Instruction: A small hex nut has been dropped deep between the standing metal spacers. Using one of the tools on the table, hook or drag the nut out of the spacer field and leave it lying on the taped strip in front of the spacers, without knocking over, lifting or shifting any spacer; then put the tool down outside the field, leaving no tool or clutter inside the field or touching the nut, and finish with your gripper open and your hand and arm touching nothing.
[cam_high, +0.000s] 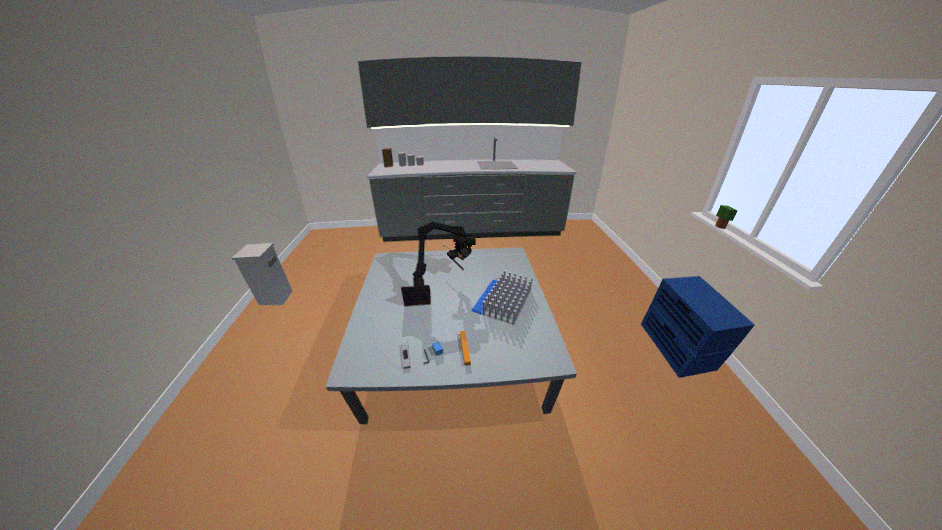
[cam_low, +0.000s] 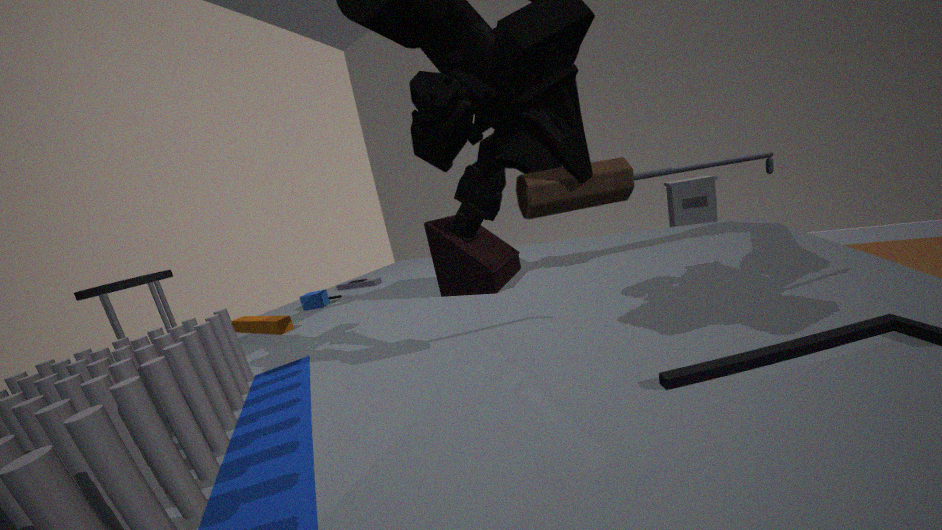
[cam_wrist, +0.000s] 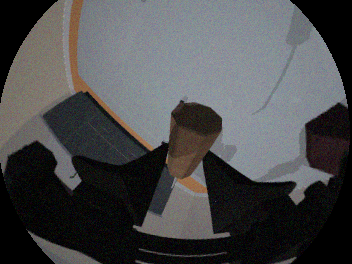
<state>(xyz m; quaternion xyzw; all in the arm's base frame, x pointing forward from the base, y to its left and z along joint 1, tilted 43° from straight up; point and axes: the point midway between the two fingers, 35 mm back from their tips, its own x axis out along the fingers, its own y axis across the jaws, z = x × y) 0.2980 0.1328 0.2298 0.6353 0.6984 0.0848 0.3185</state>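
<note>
The blue taped strip is 290 mm to the right of my gripper tip, 170 mm below it and 160 mm ahead of it. Also, from my gripper tip: hex nut (340 mm to the right, 320 mm ahead, 160 mm below); then hook tool (90 mm to the left, 50 mm behind, 10 mm below); then orange block (720 mm to the right, 150 mm below, 60 mm behind).
</note>
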